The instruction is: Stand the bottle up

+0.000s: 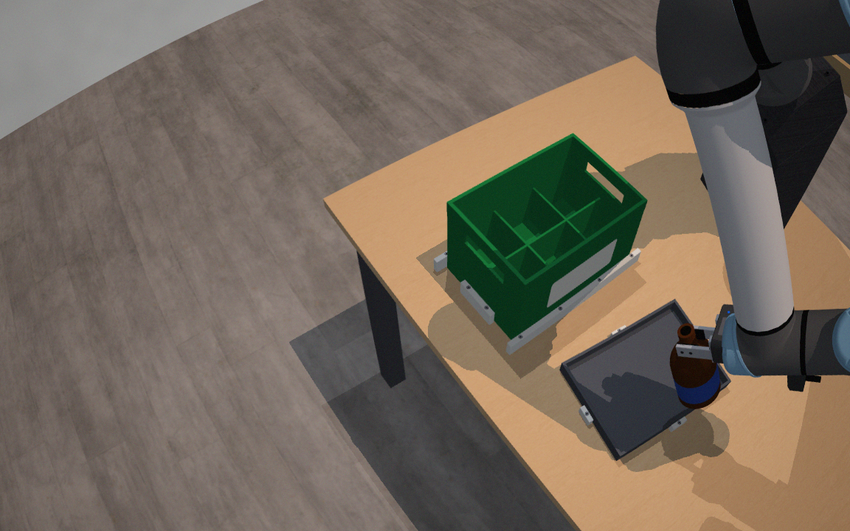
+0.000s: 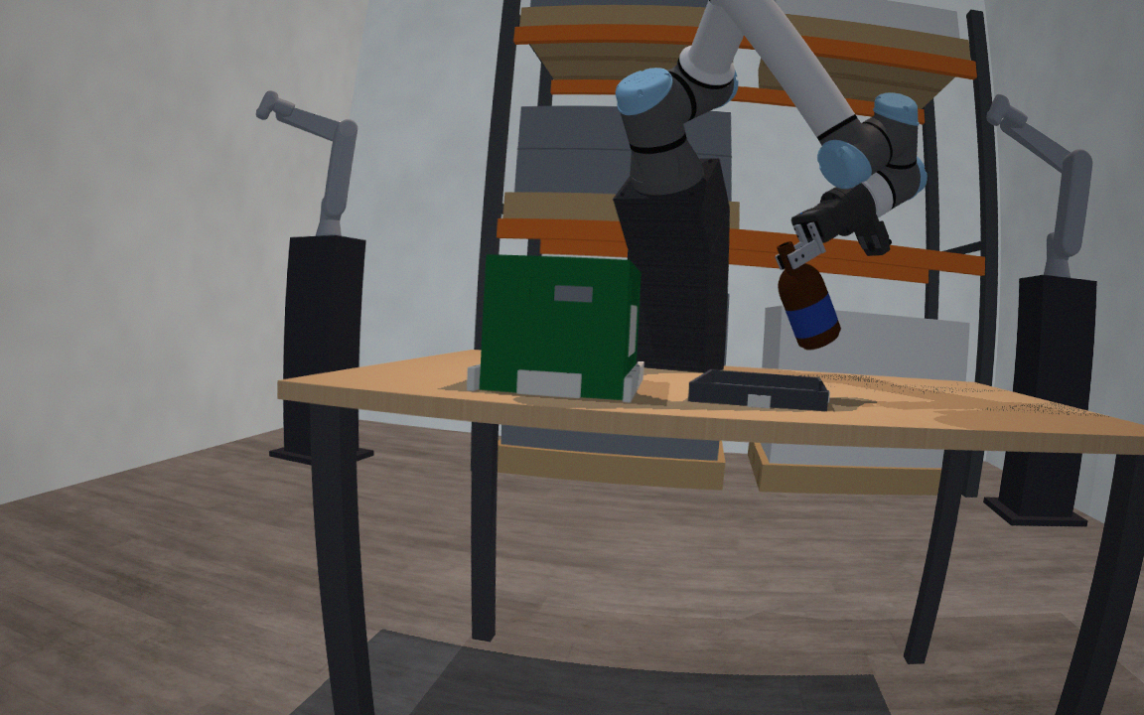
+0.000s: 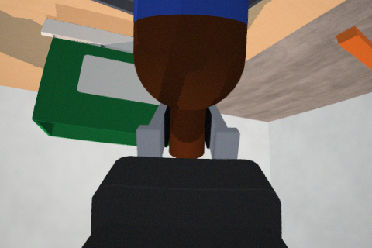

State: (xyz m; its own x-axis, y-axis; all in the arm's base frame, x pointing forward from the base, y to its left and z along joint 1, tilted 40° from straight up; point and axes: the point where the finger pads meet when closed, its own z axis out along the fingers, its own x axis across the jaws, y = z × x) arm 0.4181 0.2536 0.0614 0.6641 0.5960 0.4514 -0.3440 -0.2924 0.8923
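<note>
Right now my hand is 10 mm past the brown bottle, 20 mm to the right of it and 50 mm above it. From my hand the other things lie so: green crate (20 mm ahead, 320 mm to the right, 120 mm below); dark grey tray (10 mm behind, 40 mm to the right, 190 mm below).
</note>
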